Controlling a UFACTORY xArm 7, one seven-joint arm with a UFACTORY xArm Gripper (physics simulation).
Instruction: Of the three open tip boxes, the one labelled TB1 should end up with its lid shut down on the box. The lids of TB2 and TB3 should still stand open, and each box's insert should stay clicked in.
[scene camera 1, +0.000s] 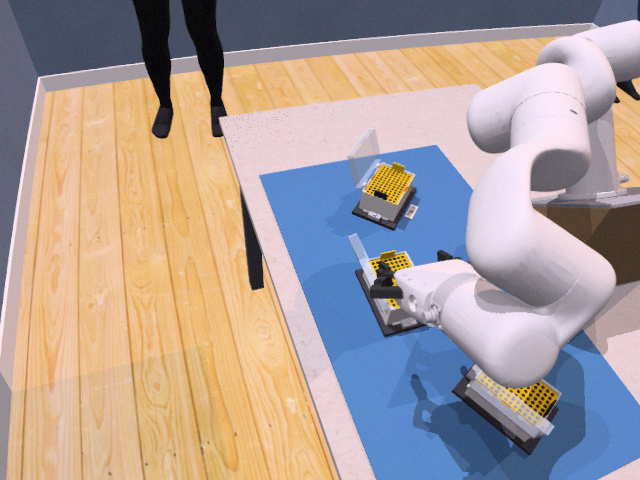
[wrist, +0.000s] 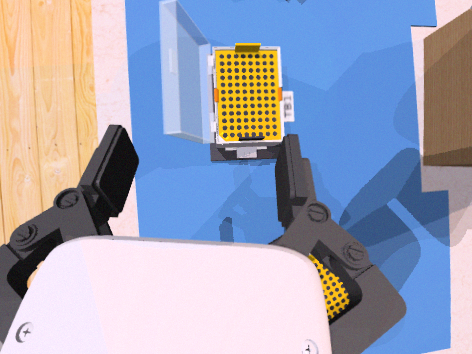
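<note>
There's a yellow insert that I can see here, and there's my gripper too, which the wrist view shows as well.
</note>
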